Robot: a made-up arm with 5 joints. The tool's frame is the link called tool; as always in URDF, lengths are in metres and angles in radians. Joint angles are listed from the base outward.
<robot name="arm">
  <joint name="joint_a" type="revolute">
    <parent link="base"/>
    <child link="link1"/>
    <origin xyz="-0.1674 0.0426 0.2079" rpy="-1.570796 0 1.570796"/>
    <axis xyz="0 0 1"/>
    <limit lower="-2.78" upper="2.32"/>
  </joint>
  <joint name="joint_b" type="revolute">
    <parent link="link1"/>
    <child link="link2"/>
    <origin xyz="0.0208 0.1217 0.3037" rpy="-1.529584 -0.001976 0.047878"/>
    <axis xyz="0 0 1"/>
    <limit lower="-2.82" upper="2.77"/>
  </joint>
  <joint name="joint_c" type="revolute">
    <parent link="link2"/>
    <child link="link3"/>
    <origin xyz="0.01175 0.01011 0.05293" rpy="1.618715 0 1.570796"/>
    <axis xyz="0 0 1"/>
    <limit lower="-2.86" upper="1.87"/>
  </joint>
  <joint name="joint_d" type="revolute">
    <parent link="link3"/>
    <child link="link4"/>
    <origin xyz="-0.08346 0.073 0.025" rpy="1.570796 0 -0.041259"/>
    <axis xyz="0 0 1"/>
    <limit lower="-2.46" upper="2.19"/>
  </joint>
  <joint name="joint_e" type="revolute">
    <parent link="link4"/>
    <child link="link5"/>
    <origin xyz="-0.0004 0.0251 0.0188" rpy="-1.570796 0 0"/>
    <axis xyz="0 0 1"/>
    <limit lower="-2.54" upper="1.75"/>
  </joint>
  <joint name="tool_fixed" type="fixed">
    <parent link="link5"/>
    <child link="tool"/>
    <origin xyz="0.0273 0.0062 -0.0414" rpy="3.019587 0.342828 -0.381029"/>
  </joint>
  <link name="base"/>
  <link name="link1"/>
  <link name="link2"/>
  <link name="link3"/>
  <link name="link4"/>
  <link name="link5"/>
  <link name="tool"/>
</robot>
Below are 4 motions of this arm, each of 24 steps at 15 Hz.
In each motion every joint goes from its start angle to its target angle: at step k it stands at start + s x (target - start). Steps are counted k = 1, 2, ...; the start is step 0. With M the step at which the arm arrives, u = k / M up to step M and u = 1 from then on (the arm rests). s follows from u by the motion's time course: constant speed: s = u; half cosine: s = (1 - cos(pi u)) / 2; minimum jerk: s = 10 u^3 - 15 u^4 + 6 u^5.
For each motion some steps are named. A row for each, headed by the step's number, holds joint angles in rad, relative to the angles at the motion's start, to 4 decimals.
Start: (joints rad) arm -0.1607 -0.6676 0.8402 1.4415 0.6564
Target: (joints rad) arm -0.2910 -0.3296 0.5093 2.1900 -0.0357
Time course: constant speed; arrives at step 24
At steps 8, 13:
8: -0.0434 0.1127 -0.1103 0.2495 -0.2307
13: -0.0706 0.1831 -0.1792 0.4054 -0.3749

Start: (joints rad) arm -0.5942 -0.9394 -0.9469 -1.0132 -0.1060
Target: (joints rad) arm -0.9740 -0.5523 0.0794 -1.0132 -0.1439
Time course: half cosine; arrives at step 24
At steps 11, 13, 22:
11: -0.1651 0.1683 0.4462 0.0000 -0.0165
13: -0.2147 0.2188 0.5801 0.0000 -0.0214
22: -0.3733 0.3805 1.0088 0.0000 -0.0373

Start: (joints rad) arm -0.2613 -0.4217 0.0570 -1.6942 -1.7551
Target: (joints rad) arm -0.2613 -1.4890 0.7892 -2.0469 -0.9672
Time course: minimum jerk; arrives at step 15
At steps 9, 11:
9: 0.0000 -0.7285 0.4998 -0.2407 0.5378
11: 0.0000 -0.9372 0.6430 -0.3097 0.6919

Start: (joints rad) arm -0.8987 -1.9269 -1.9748 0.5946 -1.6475
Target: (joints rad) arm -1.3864 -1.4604 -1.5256 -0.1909 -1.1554
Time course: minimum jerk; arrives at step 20
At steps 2, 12, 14, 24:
2: -0.0042 0.0040 0.0038 -0.0067 0.0042
12: -0.3329 0.3184 0.3066 -0.5362 0.3359
14: -0.4082 0.3904 0.3759 -0.6574 0.4118
24: -0.4877 0.4665 0.4492 -0.7855 0.4921

